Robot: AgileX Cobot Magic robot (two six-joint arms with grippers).
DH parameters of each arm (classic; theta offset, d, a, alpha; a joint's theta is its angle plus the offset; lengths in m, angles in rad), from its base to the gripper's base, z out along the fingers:
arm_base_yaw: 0 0.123 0 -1.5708
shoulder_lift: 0.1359 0 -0.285 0
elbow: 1.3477 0 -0.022 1.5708
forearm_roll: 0 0.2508 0 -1.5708
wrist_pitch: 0 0 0.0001 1.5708
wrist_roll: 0 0.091 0 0
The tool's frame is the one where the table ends.
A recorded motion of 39 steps. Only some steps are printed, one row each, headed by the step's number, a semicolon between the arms.
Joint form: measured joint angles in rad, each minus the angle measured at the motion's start. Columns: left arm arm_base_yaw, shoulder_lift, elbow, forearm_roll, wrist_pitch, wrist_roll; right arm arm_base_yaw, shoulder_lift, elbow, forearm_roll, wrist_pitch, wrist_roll.
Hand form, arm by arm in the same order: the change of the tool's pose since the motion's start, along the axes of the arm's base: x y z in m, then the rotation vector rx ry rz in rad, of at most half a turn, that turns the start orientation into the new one. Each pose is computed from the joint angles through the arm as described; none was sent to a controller.
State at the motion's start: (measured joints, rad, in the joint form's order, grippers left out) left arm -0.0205 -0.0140 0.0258 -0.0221 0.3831 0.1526; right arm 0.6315 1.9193 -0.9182 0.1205 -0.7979 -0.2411
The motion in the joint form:
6: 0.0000 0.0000 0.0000 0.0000 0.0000 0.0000; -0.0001 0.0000 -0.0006 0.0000 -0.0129 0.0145
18: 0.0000 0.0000 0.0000 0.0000 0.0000 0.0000; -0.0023 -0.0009 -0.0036 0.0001 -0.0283 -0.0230
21: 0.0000 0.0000 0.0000 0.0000 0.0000 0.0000; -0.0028 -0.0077 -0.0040 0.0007 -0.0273 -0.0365
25: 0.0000 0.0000 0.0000 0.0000 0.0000 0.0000; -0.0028 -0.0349 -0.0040 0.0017 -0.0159 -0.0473
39: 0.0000 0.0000 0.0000 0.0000 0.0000 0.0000; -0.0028 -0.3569 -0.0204 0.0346 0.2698 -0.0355
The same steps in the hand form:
6: 0.0000 0.0000 0.0000 0.0000 0.0000 0.0000; 0.0003 0.0000 0.0013 0.0193 -0.0041 -0.0027
18: 0.0000 0.0000 0.0000 0.0000 0.0000 0.0000; 0.0014 -0.0004 0.0038 -0.0025 -0.0397 -0.0021
21: 0.0000 0.0000 0.0000 0.0000 0.0000 0.0000; 0.0012 -0.0008 0.0065 -0.0100 -0.0514 -0.0017
25: 0.0000 0.0000 0.0000 0.0000 0.0000 0.0000; -0.0003 -0.0019 0.0162 -0.0085 -0.0687 -0.0010
39: 0.0000 0.0000 0.0000 0.0000 0.0000 0.0000; -0.0318 -0.0235 0.1159 0.0751 -0.0777 0.0045

